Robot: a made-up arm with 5 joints.
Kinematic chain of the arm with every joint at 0, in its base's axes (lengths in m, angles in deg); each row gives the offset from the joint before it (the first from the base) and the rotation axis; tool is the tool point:
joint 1: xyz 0 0 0.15 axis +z
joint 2: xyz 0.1 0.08 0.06 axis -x
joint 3: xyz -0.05 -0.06 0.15 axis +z
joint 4: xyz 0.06 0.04 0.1 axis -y
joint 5: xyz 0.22 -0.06 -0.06 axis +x
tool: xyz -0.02 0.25 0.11
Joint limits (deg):
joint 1: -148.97..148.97
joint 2: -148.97..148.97
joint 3: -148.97..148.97
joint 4: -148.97..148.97
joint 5: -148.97..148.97
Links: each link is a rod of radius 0.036 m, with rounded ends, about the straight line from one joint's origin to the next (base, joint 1, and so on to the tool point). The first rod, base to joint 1, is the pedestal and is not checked.
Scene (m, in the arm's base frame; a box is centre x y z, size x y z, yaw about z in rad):
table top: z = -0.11
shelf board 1: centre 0.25 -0.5 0 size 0.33 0.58 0.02 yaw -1.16
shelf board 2: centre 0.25 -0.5 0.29 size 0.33 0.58 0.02 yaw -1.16
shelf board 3: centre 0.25 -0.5 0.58 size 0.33 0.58 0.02 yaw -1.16
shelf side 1: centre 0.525 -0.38 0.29 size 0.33 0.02 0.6 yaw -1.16
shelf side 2: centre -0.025 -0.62 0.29 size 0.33 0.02 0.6 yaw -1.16
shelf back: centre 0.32 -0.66 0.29 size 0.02 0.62 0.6 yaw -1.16
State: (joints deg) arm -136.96 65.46 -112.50 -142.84 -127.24
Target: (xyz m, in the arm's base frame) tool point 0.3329 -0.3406 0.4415
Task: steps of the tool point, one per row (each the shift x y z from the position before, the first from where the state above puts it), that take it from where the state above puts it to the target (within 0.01 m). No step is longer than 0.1 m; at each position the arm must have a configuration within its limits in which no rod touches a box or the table.
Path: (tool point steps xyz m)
1: -0.0300 0.0432 0.0015
2: -0.0246 0.0522 0.0004
3: -0.0210 0.0593 -0.0004
4: -0.0198 0.0642 -0.0014
5: 0.0324 -0.0073 0.0675
6: 0.0200 0.0109 0.0759
7: 0.0044 0.0292 0.0776
8: -0.0132 0.0460 0.0724
9: 0.0242 -0.0643 0.0147
10: 0.0275 -0.0640 -0.0004
11: 0.0303 -0.0599 -0.0143

